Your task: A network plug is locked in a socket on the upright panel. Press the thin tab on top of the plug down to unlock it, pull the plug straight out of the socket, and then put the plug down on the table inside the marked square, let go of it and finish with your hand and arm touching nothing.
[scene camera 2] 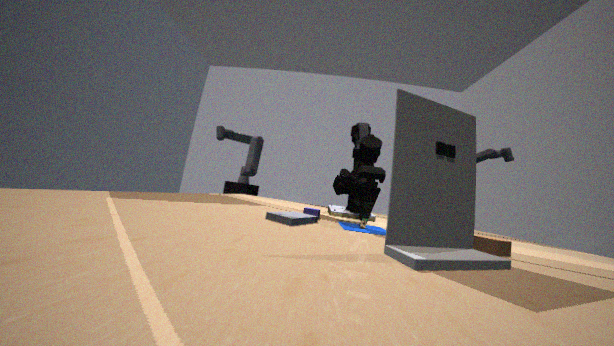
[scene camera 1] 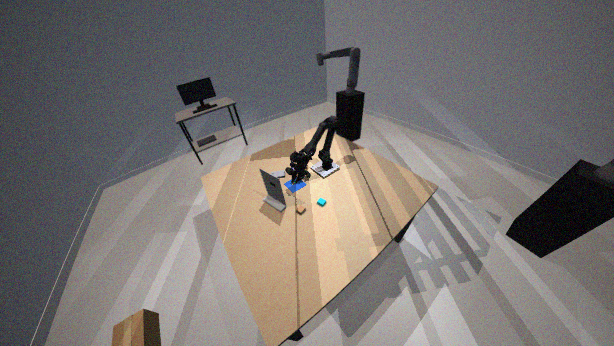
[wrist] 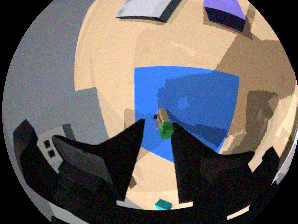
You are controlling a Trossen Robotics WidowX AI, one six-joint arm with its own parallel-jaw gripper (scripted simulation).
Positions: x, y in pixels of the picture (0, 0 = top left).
Labels:
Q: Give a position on a blue marked square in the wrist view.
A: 202, 101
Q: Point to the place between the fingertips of the gripper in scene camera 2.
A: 365, 221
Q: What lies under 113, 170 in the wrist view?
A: The gripper.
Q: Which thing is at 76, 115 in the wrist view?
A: A grey upright panel.

